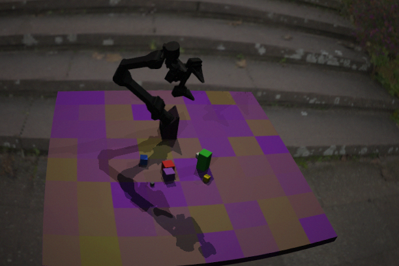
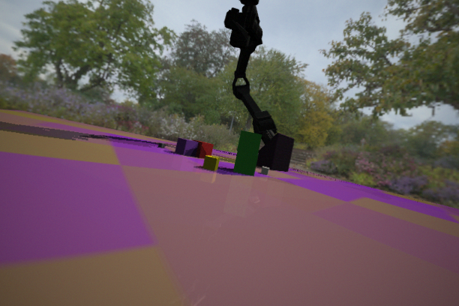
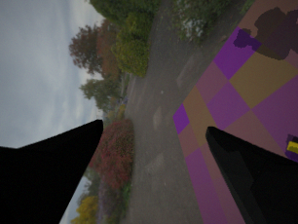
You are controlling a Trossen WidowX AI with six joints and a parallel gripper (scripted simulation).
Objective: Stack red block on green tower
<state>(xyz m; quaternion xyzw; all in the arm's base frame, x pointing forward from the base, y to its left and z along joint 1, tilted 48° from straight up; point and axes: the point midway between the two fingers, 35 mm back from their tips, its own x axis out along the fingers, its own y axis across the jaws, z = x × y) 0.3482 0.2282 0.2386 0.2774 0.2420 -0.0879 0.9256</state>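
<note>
The red block lies 430 mm below my gripper tip, 60 mm to the right of it and 50 mm behind it. Also, from my gripper tip: small yellow block (440 mm below, 100 mm to the left, 40 mm ahead); purple block (430 mm below, 70 mm to the right, 10 mm behind); tiny dark cube (440 mm below, 160 mm to the right, 30 mm ahead).
</note>
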